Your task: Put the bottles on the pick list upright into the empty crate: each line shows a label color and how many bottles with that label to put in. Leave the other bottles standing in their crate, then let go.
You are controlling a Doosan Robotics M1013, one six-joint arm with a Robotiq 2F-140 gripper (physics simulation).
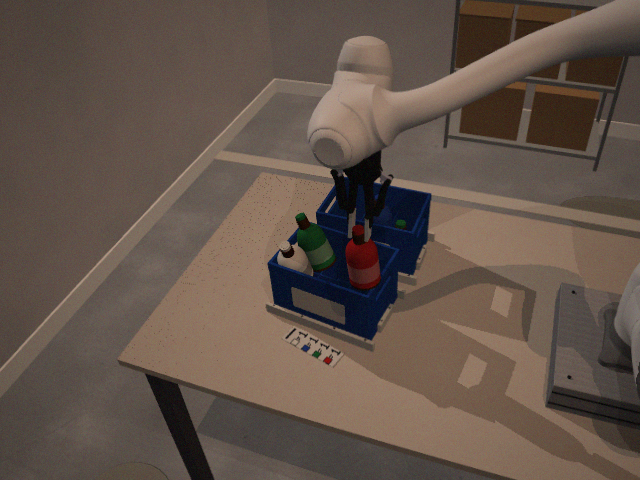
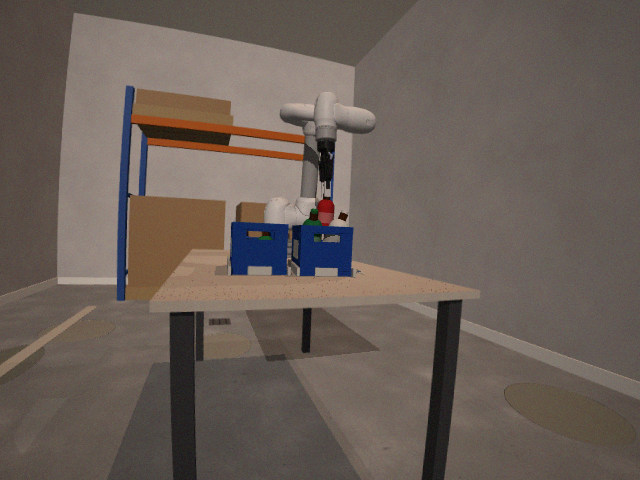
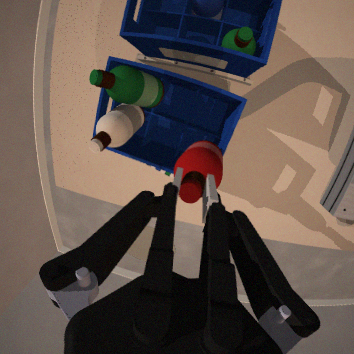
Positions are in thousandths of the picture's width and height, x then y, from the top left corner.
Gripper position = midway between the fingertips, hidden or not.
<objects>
My gripper shows in image 1 (562, 493), in image 2 (509, 411) and in image 3 (544, 510).
</objects>
